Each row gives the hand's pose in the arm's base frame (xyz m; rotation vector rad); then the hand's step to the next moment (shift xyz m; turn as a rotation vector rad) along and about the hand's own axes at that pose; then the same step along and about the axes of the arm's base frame.
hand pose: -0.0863 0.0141 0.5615 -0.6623 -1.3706 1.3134
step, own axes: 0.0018 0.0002 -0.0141 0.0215 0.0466 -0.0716
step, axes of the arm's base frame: 0.0125 0.0064 -0.0022 0.0477 0.0547 -0.0499
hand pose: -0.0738 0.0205 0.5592 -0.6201 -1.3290 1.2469
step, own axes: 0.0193 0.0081 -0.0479 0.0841 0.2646 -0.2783
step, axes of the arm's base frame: 0.0380 0.0343 -0.0107 0.1595 0.2379 -0.2692
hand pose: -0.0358 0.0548 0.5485 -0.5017 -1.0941 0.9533
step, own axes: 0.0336 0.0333 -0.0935 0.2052 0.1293 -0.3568
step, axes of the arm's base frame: 0.0763 0.0553 -0.0458 0.3011 0.2771 -0.1367
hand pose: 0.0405 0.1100 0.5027 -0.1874 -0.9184 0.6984
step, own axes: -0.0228 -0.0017 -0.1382 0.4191 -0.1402 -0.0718
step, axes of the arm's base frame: 0.0995 0.0035 -0.0985 0.2929 0.1650 0.2957
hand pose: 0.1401 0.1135 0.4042 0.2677 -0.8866 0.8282
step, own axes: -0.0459 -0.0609 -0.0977 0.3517 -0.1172 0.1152
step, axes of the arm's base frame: 0.0850 -0.0134 -0.0892 0.1440 0.0464 0.3575
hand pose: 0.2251 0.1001 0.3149 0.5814 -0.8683 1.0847
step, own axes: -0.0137 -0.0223 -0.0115 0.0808 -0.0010 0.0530
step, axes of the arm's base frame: 0.0215 -0.0065 -0.0177 0.0007 -0.0001 0.0966
